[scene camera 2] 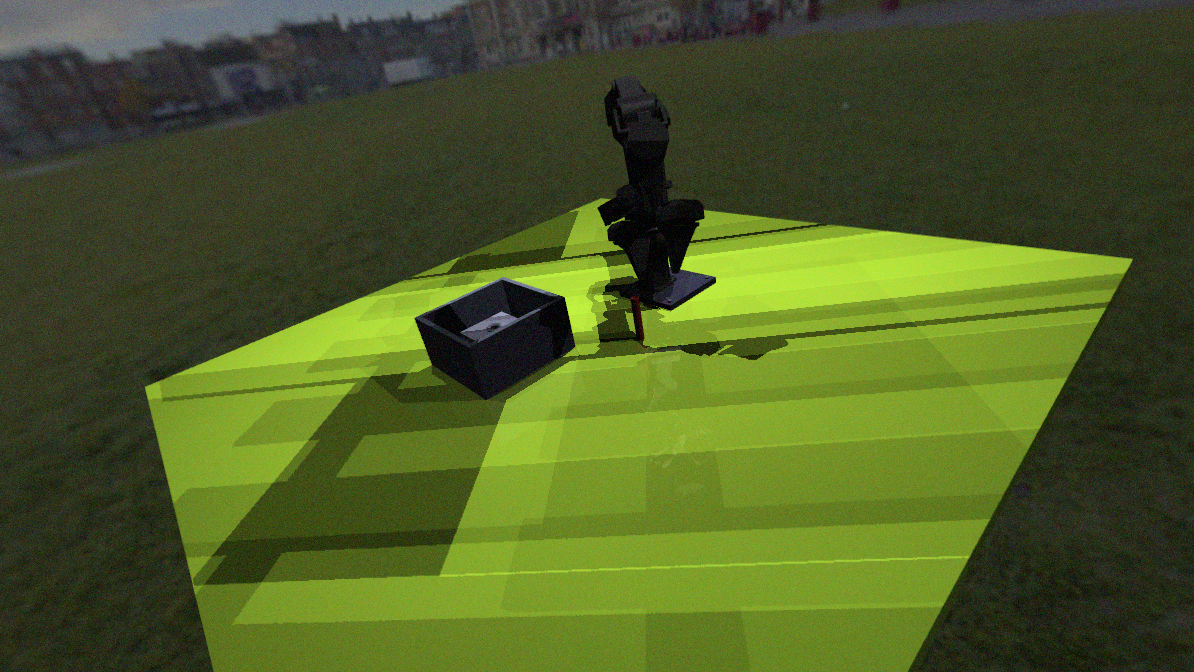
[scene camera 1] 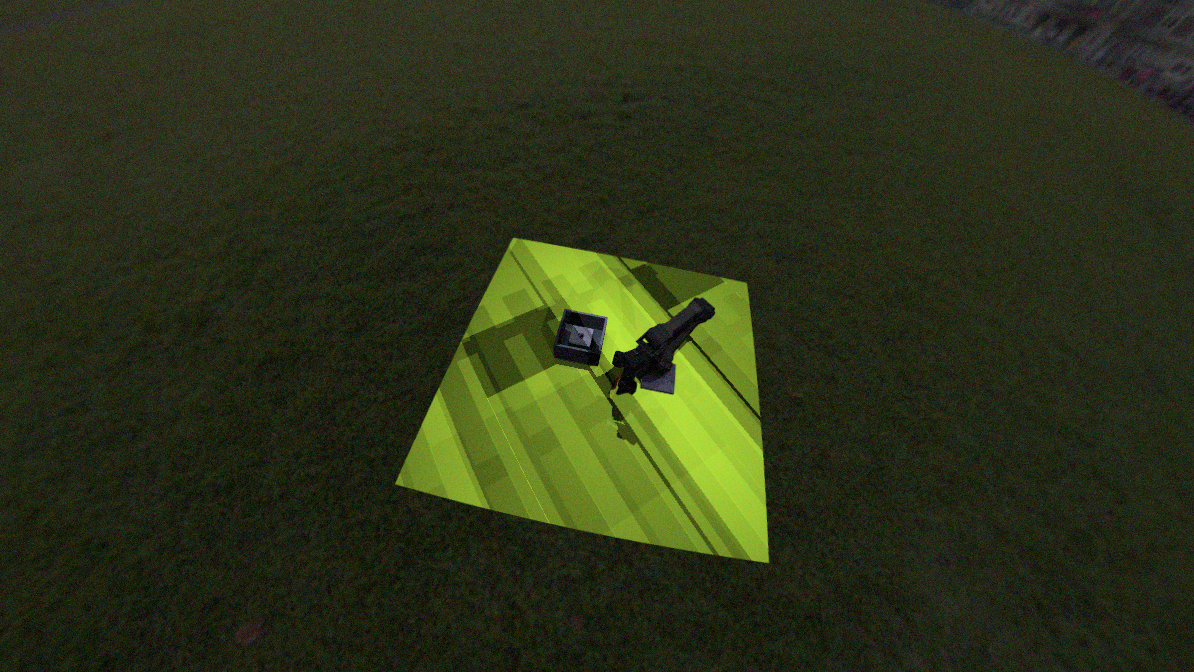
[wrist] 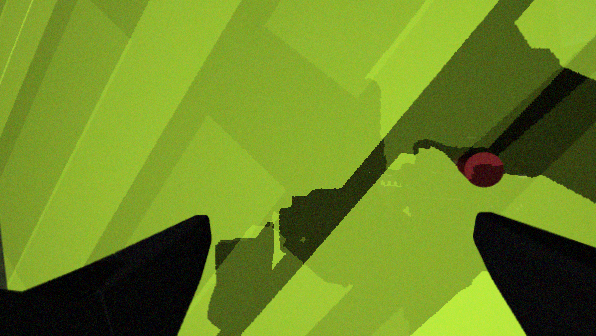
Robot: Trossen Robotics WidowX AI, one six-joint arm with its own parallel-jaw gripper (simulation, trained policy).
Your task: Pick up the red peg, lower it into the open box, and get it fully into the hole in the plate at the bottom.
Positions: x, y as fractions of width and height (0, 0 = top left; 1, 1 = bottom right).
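Note:
There's a dark box (scene camera 2: 0.45, 0.49) that I can see, though the box is out of frame in the wrist view, and there's a red peg (wrist: 0.81, 0.50) as well. As for my gripper (scene camera 2: 0.55, 0.41), I can see it there, and the wrist view shows the gripper too (wrist: 0.57, 0.67).

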